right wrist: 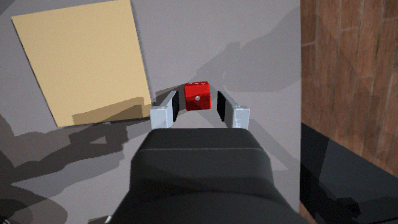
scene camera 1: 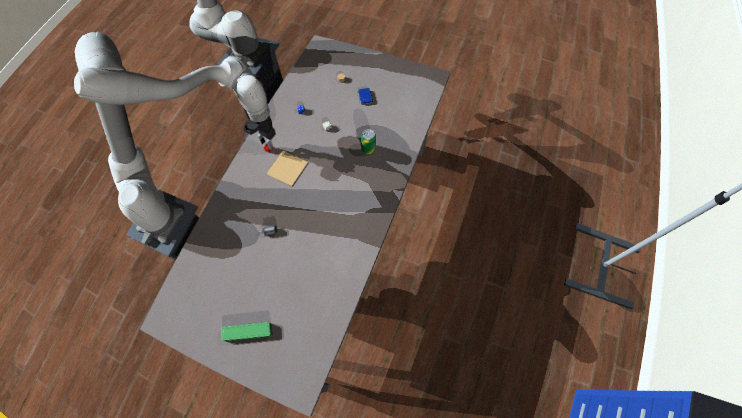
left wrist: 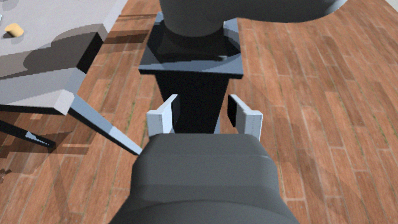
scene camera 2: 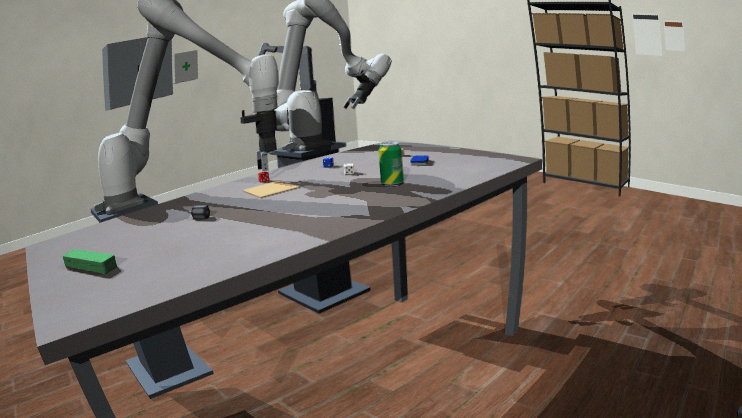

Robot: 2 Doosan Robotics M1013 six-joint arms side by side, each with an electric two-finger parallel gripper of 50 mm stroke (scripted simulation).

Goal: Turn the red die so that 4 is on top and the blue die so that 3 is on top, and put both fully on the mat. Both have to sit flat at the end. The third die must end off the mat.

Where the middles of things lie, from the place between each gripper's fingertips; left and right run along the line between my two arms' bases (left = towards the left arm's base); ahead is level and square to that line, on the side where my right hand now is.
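My right hand (scene camera 2: 263, 169) is 4 cm above the red die (right wrist: 197, 94). Counted from my right hand, the tan mat (scene camera 1: 287, 167) is 7 cm to the right, 12 cm ahead and 6 cm below.
I see that my left gripper is 37 cm short of the red die and 90 cm to the left of it, and 14 cm above it. From my left hand, the tan mat is 49 cm ahead, 98 cm to the right and 16 cm below.
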